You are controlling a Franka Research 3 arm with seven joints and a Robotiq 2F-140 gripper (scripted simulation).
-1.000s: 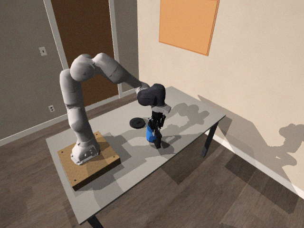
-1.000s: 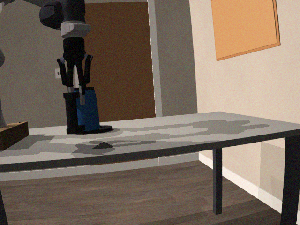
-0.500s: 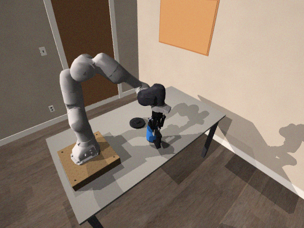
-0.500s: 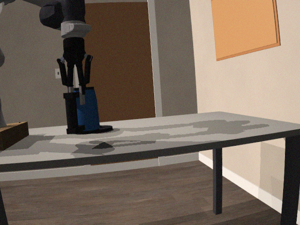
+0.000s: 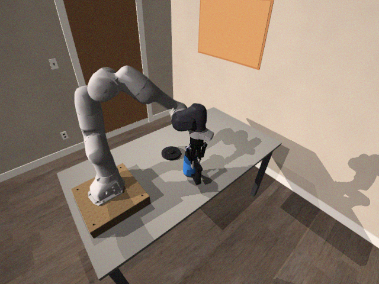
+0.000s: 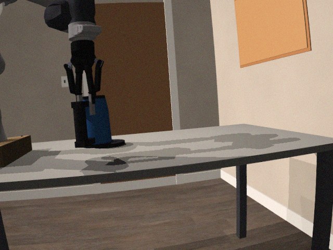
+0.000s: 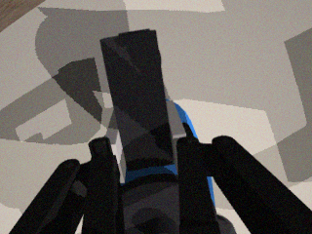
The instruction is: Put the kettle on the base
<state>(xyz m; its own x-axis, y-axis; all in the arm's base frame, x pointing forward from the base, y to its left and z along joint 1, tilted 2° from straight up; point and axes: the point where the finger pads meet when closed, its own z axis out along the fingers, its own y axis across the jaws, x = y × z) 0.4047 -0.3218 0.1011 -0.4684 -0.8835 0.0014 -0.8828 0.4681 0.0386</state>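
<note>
Now: hand 1 cm short of the blue kettle, 2 cm to the right of it and 5 cm above it. Round my hand: round black base (10 cm ahead, 32 cm to the left, 17 cm below).
</note>
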